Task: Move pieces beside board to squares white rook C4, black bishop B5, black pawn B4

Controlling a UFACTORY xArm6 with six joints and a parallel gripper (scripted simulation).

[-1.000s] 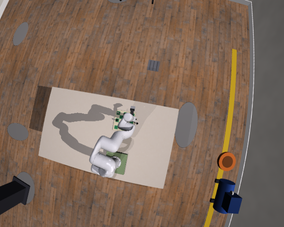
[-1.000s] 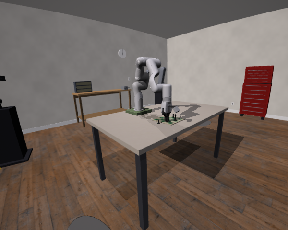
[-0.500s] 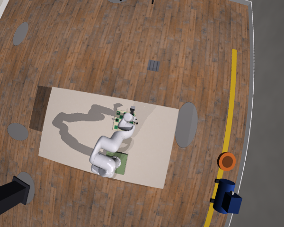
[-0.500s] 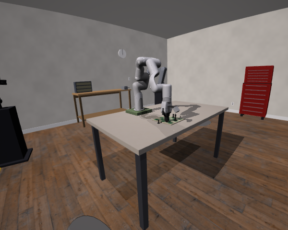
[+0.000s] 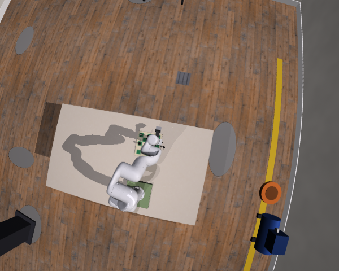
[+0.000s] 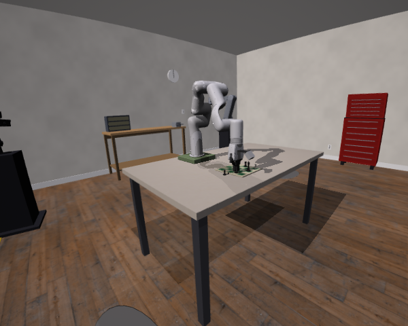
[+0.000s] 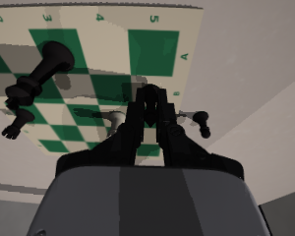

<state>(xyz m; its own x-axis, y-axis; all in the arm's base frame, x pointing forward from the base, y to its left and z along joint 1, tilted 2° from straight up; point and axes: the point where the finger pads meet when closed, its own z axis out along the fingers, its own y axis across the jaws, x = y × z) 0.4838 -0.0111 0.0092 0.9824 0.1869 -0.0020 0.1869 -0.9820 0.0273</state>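
Now: hand 4 cm past the white rook, 3 cm to the right of it and 2 cm above it. Round my hand: chessboard (5 cm behind, 7 cm to the left, 4 cm below).
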